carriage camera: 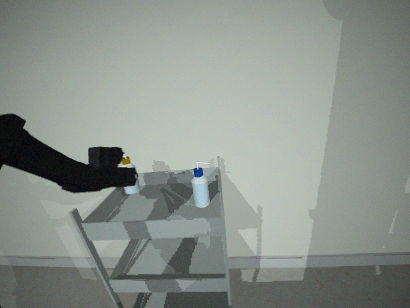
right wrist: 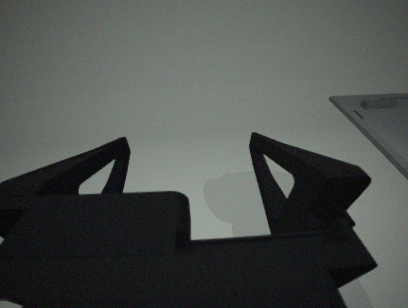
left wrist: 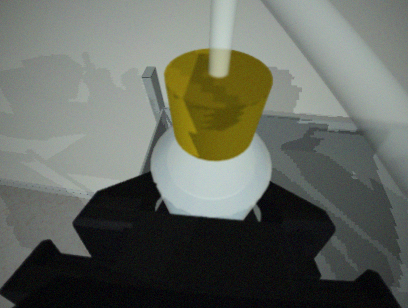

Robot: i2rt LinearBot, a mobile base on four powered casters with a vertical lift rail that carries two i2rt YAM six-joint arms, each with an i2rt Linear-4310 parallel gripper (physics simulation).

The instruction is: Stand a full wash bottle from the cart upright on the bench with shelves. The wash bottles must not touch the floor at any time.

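Frame: origin at the left arm's base, x down, y right, z back, level; metres.
Seen in the pictures: left gripper, fingertip midpoint: (carriage camera: 132, 176) (left wrist: 210, 166); right gripper, fingertip midpoint: (right wrist: 190, 141).
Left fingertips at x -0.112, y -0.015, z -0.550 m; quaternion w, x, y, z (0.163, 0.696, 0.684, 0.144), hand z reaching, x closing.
Offsets run from my left fingertips to a thing's top centre. Level surfaces: height alone.
A white wash bottle @[dz +0.029, dx -0.121, dy +0.007 m] (carriage camera: 132, 189) (left wrist: 211, 176) with a yellow cap is upright and held a little above the top tray of the grey cart (carriage camera: 155, 229) (left wrist: 153, 91), near its back left corner in the carriage view. My left gripper (carriage camera: 131, 175) (left wrist: 210, 166) is shut on its body below the shoulder. Part of the body is hidden behind the fingers. Another wash bottle @[dz +0.061, dx -0.070, dy +0.297 m] (carriage camera: 200, 194) with a blue cap and pale blue body stands upright on the top tray, at the right. My right gripper (right wrist: 190, 141) is open and empty. The bench with shelves cannot be made out in the carriage view.
The cart's corner posts rise above its tray, and lower shelves show beneath. A pale wall (carriage camera: 270, 90) stands behind the cart, with brown floor @[dx +0.766 m] (carriage camera: 350, 290) below. A grey flat panel with a raised edge (right wrist: 370, 137) shows at the right in the right wrist view.
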